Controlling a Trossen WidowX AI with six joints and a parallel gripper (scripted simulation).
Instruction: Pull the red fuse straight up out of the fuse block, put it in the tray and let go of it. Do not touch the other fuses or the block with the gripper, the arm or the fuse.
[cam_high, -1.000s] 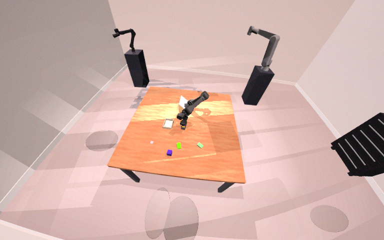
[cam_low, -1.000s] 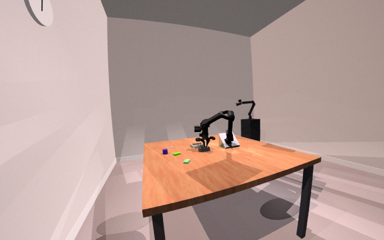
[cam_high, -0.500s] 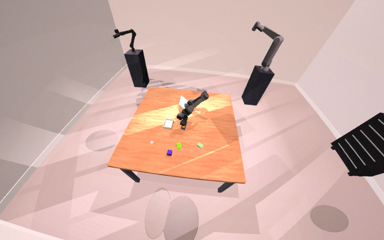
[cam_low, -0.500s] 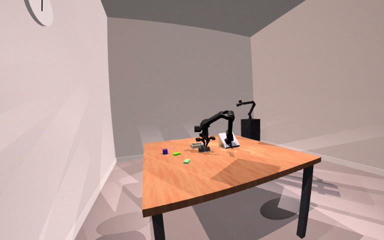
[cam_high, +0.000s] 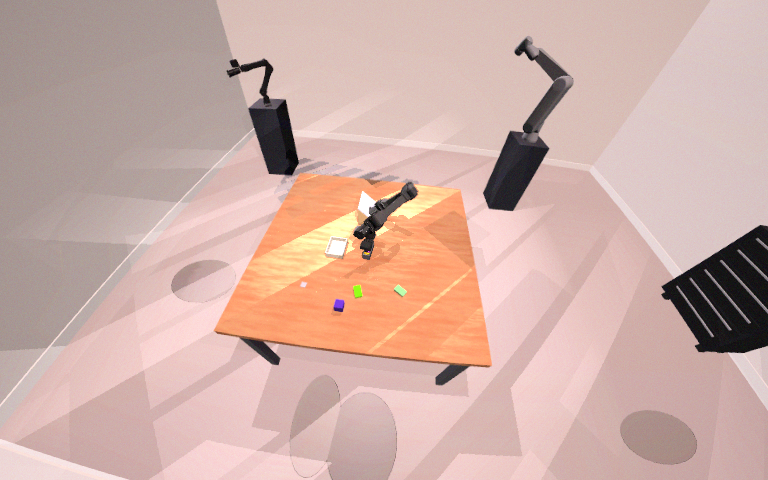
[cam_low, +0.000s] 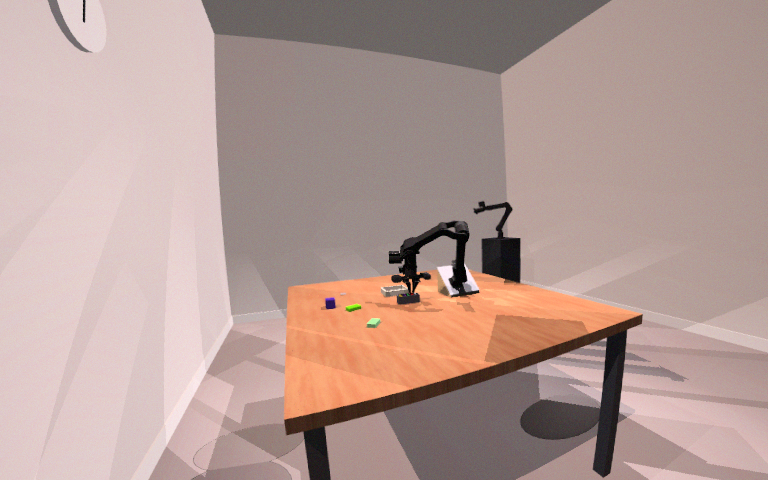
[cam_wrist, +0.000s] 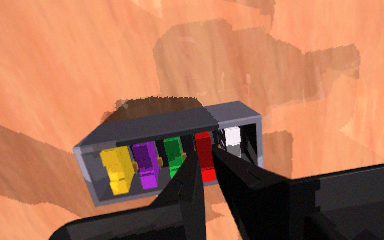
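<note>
My gripper tip is now 2 cm past the white fuse and 1 cm above it. From my gripper tip the other things lie so: purple fuse (4 cm ahead, 1 cm to the right, 1 cm below); red fuse (1 cm below); green fuse (2 cm ahead, 1 cm below).
</note>
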